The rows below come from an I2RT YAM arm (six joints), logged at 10 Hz.
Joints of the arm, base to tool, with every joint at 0 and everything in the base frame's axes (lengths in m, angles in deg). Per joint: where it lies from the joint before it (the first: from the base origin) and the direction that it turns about. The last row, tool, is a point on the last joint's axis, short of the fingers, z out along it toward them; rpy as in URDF.
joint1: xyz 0 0 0.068 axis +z
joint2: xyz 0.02 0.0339 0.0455 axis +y
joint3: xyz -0.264 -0.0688 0 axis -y
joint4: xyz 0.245 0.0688 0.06 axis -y
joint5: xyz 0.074 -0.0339 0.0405 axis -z
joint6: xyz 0.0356 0 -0.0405 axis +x
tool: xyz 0 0 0 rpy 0 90 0
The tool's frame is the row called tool.
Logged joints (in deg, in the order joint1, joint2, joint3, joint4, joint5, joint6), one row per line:
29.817 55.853 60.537 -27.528 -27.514 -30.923
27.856 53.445 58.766 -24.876 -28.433 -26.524
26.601 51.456 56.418 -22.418 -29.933 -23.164
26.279 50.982 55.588 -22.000 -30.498 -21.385
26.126 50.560 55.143 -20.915 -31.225 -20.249
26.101 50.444 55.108 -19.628 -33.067 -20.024
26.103 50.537 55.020 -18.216 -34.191 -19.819
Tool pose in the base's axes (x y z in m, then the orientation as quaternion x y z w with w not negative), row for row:
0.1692 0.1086 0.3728 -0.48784 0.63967 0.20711 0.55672
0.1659 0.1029 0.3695 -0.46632 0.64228 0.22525 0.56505
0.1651 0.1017 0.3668 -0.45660 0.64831 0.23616 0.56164
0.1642 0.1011 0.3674 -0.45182 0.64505 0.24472 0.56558
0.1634 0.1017 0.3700 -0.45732 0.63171 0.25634 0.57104
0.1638 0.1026 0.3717 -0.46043 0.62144 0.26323 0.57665
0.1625 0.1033 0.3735 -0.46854 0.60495 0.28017 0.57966
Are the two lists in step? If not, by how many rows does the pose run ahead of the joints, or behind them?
The pose runs 1 row ahead of the joints: the pose in row i belongs to the joints in row i + 1.
